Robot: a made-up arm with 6 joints.
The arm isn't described. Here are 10 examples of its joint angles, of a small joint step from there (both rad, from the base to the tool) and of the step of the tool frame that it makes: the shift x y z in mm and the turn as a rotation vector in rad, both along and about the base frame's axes.
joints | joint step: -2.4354 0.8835 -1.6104 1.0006 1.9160 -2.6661 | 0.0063 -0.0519 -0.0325 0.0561 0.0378 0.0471
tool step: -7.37 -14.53 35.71 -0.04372 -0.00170 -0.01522
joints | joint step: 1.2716 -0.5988 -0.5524 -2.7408 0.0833 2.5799 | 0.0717 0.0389 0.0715 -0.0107 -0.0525 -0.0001
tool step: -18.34 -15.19 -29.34 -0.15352 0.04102 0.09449
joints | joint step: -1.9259 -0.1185 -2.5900 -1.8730 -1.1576 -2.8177 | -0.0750 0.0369 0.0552 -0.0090 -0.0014 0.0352
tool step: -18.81 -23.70 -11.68 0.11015 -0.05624 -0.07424
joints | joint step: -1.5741 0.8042 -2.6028 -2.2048 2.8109 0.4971 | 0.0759 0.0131 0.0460 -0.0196 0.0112 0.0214
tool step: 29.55 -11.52 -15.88 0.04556 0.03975 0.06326
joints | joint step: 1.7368 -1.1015 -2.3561 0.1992 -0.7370 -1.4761 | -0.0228 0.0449 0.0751 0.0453 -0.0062 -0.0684
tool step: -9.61 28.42 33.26 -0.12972 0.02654 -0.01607
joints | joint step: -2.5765 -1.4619 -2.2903 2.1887 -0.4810 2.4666 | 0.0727 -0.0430 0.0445 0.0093 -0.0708 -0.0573
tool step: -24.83 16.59 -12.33 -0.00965 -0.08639 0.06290
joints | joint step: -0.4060 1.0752 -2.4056 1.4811 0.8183 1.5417 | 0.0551 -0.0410 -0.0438 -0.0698 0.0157 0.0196
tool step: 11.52 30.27 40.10 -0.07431 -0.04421 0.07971
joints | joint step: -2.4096 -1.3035 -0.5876 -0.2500 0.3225 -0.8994 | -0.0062 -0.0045 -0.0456 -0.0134 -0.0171 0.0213
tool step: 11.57 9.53 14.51 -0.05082 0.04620 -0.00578
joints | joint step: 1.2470 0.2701 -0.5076 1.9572 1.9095 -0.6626 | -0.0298 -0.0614 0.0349 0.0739 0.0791 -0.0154
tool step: 3.50 4.44 17.58 0.09585 0.05524 -0.09040
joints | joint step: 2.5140 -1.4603 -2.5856 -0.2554 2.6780 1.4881 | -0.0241 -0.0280 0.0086 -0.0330 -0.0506 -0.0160
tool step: 2.04 -10.23 -5.89 0.03769 0.05438 -0.05211
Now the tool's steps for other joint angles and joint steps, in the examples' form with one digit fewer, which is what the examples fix.
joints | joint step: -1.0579 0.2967 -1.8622 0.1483 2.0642 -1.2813 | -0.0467 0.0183 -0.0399 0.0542 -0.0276 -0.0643
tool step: -9.0 -13.0 6.8 -0.0125 -0.1014 0.0052
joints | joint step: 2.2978 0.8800 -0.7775 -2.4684 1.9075 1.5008 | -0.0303 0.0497 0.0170 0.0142 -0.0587 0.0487
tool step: 20.1 -13.8 -16.0 -0.1102 0.0006 -0.0396
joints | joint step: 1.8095 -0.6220 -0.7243 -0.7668 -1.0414 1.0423 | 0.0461 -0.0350 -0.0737 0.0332 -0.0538 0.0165
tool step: -1.0 -20.0 30.0 0.1209 0.0827 0.0857
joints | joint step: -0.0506 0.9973 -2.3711 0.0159 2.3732 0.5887 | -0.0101 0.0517 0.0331 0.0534 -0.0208 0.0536
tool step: -3.0 0.9 -32.5 0.0093 0.0652 -0.0511
